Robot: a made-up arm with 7 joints. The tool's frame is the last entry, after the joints. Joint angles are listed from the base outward.
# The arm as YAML. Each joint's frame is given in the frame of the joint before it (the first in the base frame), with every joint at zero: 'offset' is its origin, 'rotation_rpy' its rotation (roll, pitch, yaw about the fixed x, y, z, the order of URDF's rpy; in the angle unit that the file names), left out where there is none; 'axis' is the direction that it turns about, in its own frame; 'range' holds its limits. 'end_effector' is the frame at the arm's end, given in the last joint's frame.
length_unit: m
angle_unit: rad
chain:
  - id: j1
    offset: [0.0, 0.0, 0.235]
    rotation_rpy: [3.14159, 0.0, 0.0]
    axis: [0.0, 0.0, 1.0]
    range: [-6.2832, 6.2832]
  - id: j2
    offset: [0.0, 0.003, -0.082]
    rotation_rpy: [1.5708, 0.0, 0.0]
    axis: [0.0, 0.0, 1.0]
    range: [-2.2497, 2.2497]
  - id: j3
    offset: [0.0, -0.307, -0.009]
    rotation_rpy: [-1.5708, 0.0, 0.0]
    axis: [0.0, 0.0, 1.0]
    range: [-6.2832, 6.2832]
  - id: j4
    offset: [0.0, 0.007, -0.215]
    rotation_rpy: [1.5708, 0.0, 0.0]
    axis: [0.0, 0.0, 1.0]
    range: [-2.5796, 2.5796]
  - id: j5
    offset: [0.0, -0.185, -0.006]
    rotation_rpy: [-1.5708, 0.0, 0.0]
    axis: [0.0, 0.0, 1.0]
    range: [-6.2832, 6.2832]
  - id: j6
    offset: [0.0, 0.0, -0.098]
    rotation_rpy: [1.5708, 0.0, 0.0]
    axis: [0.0, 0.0, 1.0]
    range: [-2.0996, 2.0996]
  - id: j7
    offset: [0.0, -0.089, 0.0]
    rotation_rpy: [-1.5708, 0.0, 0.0]
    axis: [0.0, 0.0, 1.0]
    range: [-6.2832, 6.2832]
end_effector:
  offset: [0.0, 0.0, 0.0]
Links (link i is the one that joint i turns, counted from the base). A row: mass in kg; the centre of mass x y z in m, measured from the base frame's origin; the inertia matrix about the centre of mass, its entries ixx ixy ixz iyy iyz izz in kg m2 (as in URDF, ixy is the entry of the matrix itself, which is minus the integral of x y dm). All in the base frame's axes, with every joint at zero. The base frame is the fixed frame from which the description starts. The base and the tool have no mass.
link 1: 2.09; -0.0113 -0.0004 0.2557; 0.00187 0 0 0.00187 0.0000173 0.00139
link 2: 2.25; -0.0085 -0.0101 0.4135; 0.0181 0 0 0.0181 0.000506 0.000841
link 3: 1.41; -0.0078 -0.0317 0.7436; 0.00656 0 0 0.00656 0.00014 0.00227
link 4: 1.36; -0.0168 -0.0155 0.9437; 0.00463 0 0 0.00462 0.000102 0.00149
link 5: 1.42; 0.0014 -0.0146 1.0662; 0.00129 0 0 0.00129 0 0.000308
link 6: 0.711; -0.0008 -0.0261 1.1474; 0.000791 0 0 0.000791 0 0.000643
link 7: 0.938; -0.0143 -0.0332 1.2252; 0.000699 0 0 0.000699 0 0.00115
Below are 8 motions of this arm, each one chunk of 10 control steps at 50 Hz.
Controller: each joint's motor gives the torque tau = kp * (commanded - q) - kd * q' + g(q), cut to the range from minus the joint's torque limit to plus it. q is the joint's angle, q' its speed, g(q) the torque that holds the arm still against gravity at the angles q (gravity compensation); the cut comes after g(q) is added. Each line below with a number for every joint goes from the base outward.
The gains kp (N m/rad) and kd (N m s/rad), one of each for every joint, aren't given. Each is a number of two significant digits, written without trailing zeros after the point. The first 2 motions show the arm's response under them.
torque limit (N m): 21 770 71 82 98 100 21
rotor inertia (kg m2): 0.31 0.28 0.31 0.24 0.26 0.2 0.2
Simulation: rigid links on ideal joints. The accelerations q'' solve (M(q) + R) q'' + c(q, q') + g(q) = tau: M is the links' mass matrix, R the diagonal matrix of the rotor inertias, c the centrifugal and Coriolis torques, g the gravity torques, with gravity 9.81 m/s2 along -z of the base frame. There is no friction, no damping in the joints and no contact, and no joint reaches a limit. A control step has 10 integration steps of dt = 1/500 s. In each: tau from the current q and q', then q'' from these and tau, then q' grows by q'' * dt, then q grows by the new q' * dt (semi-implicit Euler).
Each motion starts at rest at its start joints. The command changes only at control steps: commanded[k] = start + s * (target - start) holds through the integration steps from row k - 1 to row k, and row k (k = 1, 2, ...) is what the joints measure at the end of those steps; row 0 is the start. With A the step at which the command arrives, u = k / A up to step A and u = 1 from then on. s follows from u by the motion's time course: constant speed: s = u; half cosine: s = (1 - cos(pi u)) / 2; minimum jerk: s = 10 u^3 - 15 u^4 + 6 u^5; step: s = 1 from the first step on.
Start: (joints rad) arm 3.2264 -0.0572 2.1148 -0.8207 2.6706 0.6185 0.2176
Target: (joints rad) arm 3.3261 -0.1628 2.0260 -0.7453 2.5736 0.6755 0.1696
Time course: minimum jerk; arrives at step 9
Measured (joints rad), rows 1 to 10:
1: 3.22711 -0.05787 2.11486 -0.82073 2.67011 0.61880 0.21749
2: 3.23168 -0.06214 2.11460 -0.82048 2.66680 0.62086 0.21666
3: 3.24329 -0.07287 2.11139 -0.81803 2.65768 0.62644 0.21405
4: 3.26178 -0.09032 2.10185 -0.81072 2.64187 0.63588 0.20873
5: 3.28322 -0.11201 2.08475 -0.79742 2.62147 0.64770 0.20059
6: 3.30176 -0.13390 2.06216 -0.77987 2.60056 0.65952 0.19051
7: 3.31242 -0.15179 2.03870 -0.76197 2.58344 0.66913 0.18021
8: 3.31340 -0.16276 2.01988 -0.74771 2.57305 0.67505 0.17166
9: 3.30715 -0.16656 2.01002 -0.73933 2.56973 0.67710 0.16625
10: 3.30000 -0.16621 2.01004 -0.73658 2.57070 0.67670 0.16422
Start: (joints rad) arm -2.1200 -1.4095 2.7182 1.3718 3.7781 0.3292 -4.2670
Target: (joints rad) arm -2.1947 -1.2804 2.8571 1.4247 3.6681 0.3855 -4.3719
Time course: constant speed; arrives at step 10
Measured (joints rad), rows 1 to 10:
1: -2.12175 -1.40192 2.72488 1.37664 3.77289 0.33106 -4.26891
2: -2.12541 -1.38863 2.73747 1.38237 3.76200 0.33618 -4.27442
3: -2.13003 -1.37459 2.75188 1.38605 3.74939 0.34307 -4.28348
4: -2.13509 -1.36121 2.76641 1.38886 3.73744 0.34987 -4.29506
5: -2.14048 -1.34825 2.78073 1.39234 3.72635 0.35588 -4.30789
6: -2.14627 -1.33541 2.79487 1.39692 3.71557 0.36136 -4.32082
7: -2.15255 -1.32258 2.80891 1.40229 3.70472 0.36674 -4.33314
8: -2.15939 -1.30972 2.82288 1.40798 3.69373 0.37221 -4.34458
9: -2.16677 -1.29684 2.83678 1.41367 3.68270 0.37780 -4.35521
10: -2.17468 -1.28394 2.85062 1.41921 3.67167 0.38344 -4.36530
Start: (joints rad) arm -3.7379 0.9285 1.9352 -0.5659 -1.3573 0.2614 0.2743
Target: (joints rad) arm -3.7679 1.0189 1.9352 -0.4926 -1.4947 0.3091 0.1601
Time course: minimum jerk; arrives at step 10
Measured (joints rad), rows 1 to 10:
1: -3.73802 0.92890 1.93495 -0.56554 -1.35785 0.26152 0.27414
2: -3.73878 0.93159 1.93358 -0.56326 -1.36160 0.26244 0.27288
3: -3.74075 0.93873 1.93121 -0.55767 -1.37205 0.26540 0.26863
4: -3.74409 0.95103 1.92933 -0.54878 -1.39050 0.27128 0.25939
5: -3.74840 0.96728 1.92942 -0.53775 -1.41512 0.27985 0.24415
6: -3.75300 0.98497 1.93180 -0.52618 -1.44192 0.28981 0.22359
7: -3.75720 1.00112 1.93557 -0.51567 -1.46635 0.29934 0.20021
8: -3.76047 1.01317 1.93935 -0.50742 -1.48463 0.30674 0.17762
9: -3.76258 1.01972 1.94184 -0.50194 -1.49478 0.31097 0.15958
10: -3.76371 1.02126 1.94214 -0.49870 -1.49749 0.31196 0.14863

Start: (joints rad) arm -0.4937 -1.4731 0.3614 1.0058 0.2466 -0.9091 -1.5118
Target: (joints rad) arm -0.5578 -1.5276 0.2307 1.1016 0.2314 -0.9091 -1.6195
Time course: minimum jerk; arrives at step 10
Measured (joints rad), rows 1 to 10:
1: -0.49377 -1.47339 0.36094 1.00618 0.24655 -0.90907 -1.51196
2: -0.49431 -1.47529 0.35776 1.00859 0.24616 -0.90895 -1.51317
3: -0.49590 -1.48006 0.34896 1.01459 0.24503 -0.90882 -1.51719
4: -0.49905 -1.48784 0.33315 1.02458 0.24298 -0.90883 -1.52588
5: -0.50388 -1.49762 0.31132 1.03790 0.24023 -0.90904 -1.54020
6: -0.51013 -1.50784 0.28642 1.05318 0.23724 -0.90934 -1.55948
7: -0.51726 -1.51685 0.26243 1.06853 0.23456 -0.90960 -1.58145
8: -0.52454 -1.52336 0.24312 1.08194 0.23260 -0.90972 -1.60271
9: -0.53134 -1.52679 0.23106 1.09184 0.23155 -0.90967 -1.61974
10: -0.53740 -1.52761 0.22642 1.09788 0.23130 -0.90946 -1.63016

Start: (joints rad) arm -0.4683 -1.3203 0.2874 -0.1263 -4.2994 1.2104 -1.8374
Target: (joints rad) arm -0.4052 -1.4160 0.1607 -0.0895 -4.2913 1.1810 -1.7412
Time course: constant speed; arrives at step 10
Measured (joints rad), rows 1 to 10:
1: -0.46754 -1.32549 0.28212 -0.12050 -4.29940 1.20898 -1.83585
2: -0.46626 -1.33480 0.27074 -0.11483 -4.29895 1.20597 -1.83105
3: -0.46471 -1.34533 0.25694 -0.11242 -4.29795 1.20260 -1.82287
4: -0.46273 -1.35579 0.24328 -0.11176 -4.29672 1.19954 -1.81217
5: -0.46010 -1.36585 0.23037 -0.11085 -4.29558 1.19674 -1.80021
6: -0.45668 -1.37554 0.21786 -0.10873 -4.29465 1.19395 -1.78813
7: -0.45241 -1.38502 0.20534 -0.10542 -4.29390 1.19105 -1.77668
8: -0.44730 -1.39441 0.19268 -0.10138 -4.29320 1.18807 -1.76613
9: -0.44140 -1.40384 0.17994 -0.09711 -4.29249 1.18507 -1.75641
10: -0.43476 -1.41333 0.16720 -0.09296 -4.29172 1.18210 -1.74723

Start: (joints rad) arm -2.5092 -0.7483 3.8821 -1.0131 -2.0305 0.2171 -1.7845
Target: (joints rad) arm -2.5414 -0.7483 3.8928 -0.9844 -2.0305 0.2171 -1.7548
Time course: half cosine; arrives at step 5
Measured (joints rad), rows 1 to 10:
1: -2.50950 -0.74823 3.88234 -1.01234 -2.03052 0.21711 -1.78404
2: -2.51090 -0.74809 3.88333 -1.00928 -2.03056 0.21710 -1.78186
3: -2.51414 -0.74803 3.88540 -1.00320 -2.03060 0.21705 -1.77686
4: -2.51921 -0.74816 3.88831 -0.99527 -2.03057 0.21697 -1.76918
5: -2.52523 -0.74847 3.89130 -0.98809 -2.03048 0.21693 -1.76065
6: -2.53111 -0.74874 3.89350 -0.98369 -2.03038 0.21697 -1.75366
7: -2.53628 -0.74876 3.89454 -0.98215 -2.03034 0.21709 -1.74961
8: -2.54062 -0.74858 3.89455 -0.98247 -2.03039 0.21719 -1.74855
9: -2.54416 -0.74835 3.89397 -0.98355 -2.03047 0.21721 -1.74966
10: -2.54685 -0.74818 3.89330 -0.98465 -2.03053 0.21719 -1.75182

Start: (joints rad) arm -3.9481 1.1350 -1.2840 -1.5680 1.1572 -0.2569 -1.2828
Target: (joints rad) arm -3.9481 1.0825 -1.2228 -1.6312 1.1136 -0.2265 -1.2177
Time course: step
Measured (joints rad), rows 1 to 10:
1: -3.95552 1.10313 -1.28859 -1.58158 1.13708 -0.23860 -1.27250
2: -3.96136 1.08484 -1.25545 -1.60522 1.11391 -0.22257 -1.25116
3: -3.96233 1.08026 -1.21704 -1.62391 1.10672 -0.22197 -1.22844
4: -3.95998 1.07935 -1.19657 -1.63390 1.10968 -0.22759 -1.21092
5: -3.95583 1.07985 -1.19494 -1.63697 1.11356 -0.23084 -1.20152
6: -3.95100 1.08104 -1.20458 -1.63619 1.11487 -0.23010 -1.19998
7: -3.94636 1.08225 -1.21702 -1.63413 1.11438 -0.22764 -1.20394
8: -3.94251 1.08303 -1.22639 -1.63232 1.11363 -0.22570 -1.21035
9: -3.93973 1.08326 -1.23044 -1.63134 1.11332 -0.22505 -1.21652
10: -3.93803 1.08308 -1.22987 -1.63110 1.11337 -0.22535 -1.22077

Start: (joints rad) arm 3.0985 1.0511 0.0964 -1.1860 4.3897 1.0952 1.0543
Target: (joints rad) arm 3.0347 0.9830 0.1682 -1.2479 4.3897 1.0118 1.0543
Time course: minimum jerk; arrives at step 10
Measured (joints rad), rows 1 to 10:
1: 3.09854 1.05079 0.09661 -1.18596 4.38972 1.09489 1.05430
2: 3.09876 1.04873 0.09811 -1.18593 4.38986 1.09274 1.05426
3: 3.09917 1.04328 0.10238 -1.18706 4.39010 1.08655 1.05417
4: 3.09932 1.03398 0.11022 -1.19114 4.39032 1.07538 1.05402
5: 3.09825 1.02177 0.12123 -1.19932 4.39032 1.06029 1.05385
6: 3.09478 1.00857 0.13397 -1.21122 4.39008 1.04378 1.05376
7: 3.08791 0.99660 0.14655 -1.22501 4.38967 1.02874 1.05381
8: 3.07724 0.98771 0.15717 -1.23811 4.38926 1.01757 1.05403
9: 3.06338 0.98287 0.16462 -1.24812 4.38899 1.01149 1.05436
10: 3.04785 0.98163 0.16874 -1.25350 4.38895 1.01004 1.05470

